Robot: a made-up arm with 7 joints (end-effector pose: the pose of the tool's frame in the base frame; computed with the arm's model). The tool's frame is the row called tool.
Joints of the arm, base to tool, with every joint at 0 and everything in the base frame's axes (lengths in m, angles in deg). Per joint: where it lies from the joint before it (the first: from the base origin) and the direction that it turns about. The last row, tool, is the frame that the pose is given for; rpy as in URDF.
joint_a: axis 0 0 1 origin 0.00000 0.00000 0.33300
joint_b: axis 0 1 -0.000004 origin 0.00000 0.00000 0.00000
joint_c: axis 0 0 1 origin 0.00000 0.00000 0.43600
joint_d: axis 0 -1 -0.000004 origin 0.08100 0.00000 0.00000
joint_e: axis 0 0.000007 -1 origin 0.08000 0.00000 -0.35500
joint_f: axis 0 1 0.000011 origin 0.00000 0.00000 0.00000
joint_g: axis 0 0.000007 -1 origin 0.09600 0.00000 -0.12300
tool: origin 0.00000 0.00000 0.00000 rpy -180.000 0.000 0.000
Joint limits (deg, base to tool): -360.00..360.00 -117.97..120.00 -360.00..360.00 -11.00..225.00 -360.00..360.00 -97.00..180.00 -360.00..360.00
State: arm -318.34 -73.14 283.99 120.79 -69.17 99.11 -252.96
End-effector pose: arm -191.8 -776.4 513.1 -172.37 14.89 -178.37
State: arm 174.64 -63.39 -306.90 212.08 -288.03 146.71 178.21
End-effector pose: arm 681.7 -60.4 476.4 -111.05 -21.38 148.87
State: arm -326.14 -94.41 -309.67 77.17 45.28 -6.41 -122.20
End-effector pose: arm -646.0 35.9 718.4 14.04 43.84 136.43
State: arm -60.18 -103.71 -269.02 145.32 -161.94 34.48 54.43
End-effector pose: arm -160.4 909.6 112.5 -100.52 69.75 18.25
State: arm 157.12 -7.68 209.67 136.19 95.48 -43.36 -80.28
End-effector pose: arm 402.1 -155.5 1036.0 -60.92 -41.18 -153.19
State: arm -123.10 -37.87 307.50 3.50 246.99 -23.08 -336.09
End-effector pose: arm -100.3 -99.5 450.5 153.07 -48.33 -67.28
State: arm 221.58 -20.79 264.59 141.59 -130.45 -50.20 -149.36
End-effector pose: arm -94.0 359.1 1023.2 -68.53 -10.78 63.20
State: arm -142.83 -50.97 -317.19 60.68 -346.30 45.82 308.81
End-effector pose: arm 174.9 -344.8 796.2 123.50 -14.12 -40.79
